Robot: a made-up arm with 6 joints. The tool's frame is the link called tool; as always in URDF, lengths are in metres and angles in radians. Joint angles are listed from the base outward. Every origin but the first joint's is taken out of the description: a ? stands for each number. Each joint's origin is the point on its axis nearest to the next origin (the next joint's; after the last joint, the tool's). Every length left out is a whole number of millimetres.
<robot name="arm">
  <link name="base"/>
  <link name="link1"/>
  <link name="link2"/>
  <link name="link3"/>
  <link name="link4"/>
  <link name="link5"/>
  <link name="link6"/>
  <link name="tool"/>
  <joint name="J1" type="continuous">
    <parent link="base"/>
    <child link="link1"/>
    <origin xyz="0.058 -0.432 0.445" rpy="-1.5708 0 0"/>
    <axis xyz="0 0 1"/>
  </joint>
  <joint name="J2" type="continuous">
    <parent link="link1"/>
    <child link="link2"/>
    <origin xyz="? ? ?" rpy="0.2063 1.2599 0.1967"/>
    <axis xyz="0 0 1"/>
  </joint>
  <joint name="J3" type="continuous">
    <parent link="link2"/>
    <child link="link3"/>
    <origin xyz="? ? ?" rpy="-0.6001 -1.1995 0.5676"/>
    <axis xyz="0 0 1"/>
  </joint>
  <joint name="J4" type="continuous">
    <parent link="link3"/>
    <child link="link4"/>
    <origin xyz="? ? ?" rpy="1.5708 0 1.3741"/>
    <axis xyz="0 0 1"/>
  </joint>
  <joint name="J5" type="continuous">
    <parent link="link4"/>
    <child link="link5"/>
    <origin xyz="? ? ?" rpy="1.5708 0 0"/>
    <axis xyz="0 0 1"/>
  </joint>
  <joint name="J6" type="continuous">
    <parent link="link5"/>
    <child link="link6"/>
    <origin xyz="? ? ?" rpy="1.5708 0 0"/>
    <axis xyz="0 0 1"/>
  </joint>
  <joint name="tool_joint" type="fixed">
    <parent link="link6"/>
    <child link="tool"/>
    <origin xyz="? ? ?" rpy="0 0 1.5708"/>
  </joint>
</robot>
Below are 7 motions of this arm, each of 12 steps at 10 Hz.
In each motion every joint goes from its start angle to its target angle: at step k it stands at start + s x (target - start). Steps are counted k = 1, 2, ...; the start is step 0. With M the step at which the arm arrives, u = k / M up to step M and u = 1 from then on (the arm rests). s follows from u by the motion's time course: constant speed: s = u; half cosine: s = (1 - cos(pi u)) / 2; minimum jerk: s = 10 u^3 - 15 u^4 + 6 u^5.
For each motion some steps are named. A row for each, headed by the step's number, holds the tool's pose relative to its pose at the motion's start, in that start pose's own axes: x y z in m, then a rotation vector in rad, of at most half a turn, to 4 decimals.
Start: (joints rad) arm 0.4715 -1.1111 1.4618 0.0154 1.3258 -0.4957
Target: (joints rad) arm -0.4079 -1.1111 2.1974 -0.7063 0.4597 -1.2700
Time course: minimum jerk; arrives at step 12
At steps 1, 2, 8, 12:
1: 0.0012 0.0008 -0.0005 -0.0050 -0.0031 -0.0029
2: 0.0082 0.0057 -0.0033 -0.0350 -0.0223 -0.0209
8: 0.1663 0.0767 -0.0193 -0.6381 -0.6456 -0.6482
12: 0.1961 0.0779 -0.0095 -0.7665 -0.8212 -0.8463

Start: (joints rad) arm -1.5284 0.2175 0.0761 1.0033 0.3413 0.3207
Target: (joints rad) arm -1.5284 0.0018 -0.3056 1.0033 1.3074 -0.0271
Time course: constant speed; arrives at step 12
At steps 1, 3, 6, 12:
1: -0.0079 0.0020 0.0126 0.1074 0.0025 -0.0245
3: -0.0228 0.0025 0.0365 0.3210 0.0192 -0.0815
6: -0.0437 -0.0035 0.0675 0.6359 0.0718 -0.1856
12: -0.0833 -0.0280 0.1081 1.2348 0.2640 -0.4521

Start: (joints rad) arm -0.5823 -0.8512 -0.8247 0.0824 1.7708 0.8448
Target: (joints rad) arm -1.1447 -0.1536 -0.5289 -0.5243 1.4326 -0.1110
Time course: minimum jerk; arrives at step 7
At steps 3, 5, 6, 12:
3: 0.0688 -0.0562 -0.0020 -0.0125 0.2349 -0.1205
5: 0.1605 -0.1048 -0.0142 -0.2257 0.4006 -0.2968
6: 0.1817 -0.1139 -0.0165 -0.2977 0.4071 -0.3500
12: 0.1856 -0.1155 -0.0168 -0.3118 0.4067 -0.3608

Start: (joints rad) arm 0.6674 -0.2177 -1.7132 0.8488 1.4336 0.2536
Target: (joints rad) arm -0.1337 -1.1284 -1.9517 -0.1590 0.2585 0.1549
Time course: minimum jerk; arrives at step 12
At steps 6, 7, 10, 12:
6: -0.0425 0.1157 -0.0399 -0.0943 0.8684 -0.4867
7: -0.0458 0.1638 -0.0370 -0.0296 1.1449 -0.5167
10: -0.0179 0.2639 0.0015 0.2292 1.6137 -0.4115
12: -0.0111 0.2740 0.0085 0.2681 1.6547 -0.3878

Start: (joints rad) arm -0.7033 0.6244 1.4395 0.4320 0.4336 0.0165
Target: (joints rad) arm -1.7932 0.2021 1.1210 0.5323 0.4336 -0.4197
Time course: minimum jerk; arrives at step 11
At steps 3, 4, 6, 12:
3: -0.0390 0.0621 0.0458 0.1789 0.0593 -0.0058
4: -0.0773 0.1136 0.1029 0.3537 0.1332 -0.0170
6: -0.1617 0.1892 0.2901 0.7810 0.3904 -0.0618
12: -0.2086 0.1570 0.5557 1.2530 0.8483 -0.1227

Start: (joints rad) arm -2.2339 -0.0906 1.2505 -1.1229 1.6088 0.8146
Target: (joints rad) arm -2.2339 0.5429 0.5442 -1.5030 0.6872 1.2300
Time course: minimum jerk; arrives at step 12
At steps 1, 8, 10, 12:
1: 0.0005 0.0002 -0.0010 0.0001 0.0014 0.0032
8: 0.0934 0.0596 -0.0915 -0.1735 0.1572 0.5815
10: 0.1135 0.0734 -0.0935 -0.2761 0.1922 0.7039
12: 0.1173 0.0760 -0.0933 -0.2999 0.2003 0.7270

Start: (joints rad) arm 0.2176 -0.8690 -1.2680 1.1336 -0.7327 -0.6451
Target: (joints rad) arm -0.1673 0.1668 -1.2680 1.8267 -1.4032 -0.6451
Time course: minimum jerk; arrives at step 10
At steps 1, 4, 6, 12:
1: 0.0014 0.0018 0.0016 0.0007 0.0021 -0.0073
4: 0.0572 0.0534 0.0634 0.0010 0.1403 -0.2384
6: 0.1305 0.0844 0.1329 -0.0499 0.4354 -0.3963
12: 0.1931 0.0926 0.1793 -0.1209 0.7639 -0.3973

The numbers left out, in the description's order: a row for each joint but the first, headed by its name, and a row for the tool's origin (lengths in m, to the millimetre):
J2: 0.104 0.093 0
J3: 0.053 0.028 0
J4: 0.227 -0.244 0
J5: -0.036 -0.046 0
J6: -0.048 -0.067 0
tool: -0.031 0.005 0

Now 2 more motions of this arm.
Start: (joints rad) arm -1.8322 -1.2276 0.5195 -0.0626 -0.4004 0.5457
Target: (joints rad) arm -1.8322 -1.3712 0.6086 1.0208 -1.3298 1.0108
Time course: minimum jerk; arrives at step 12
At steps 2, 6, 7, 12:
2: 0.0039 -0.0014 -0.0035 -0.0234 0.0282 -0.0158
6: 0.0415 -0.0361 -0.0547 -0.2129 0.4879 -0.1911
7: 0.0464 -0.0520 -0.0727 -0.2196 0.6656 -0.2350
12: 0.0418 -0.0882 -0.1118 -0.1170 1.0802 -0.3049

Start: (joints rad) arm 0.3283 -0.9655 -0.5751 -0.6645 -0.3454 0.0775
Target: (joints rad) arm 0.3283 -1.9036 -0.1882 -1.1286 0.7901 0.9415
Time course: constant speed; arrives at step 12
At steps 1, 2, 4, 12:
1: -0.0295 0.0119 0.0097 0.1117 -0.0091 0.1805
2: -0.0588 0.0197 0.0189 0.2239 -0.0186 0.3608
4: -0.1144 0.0242 0.0350 0.4514 -0.0378 0.7188
12: -0.2558 -0.0279 0.0463 1.4780 -0.0592 2.0012

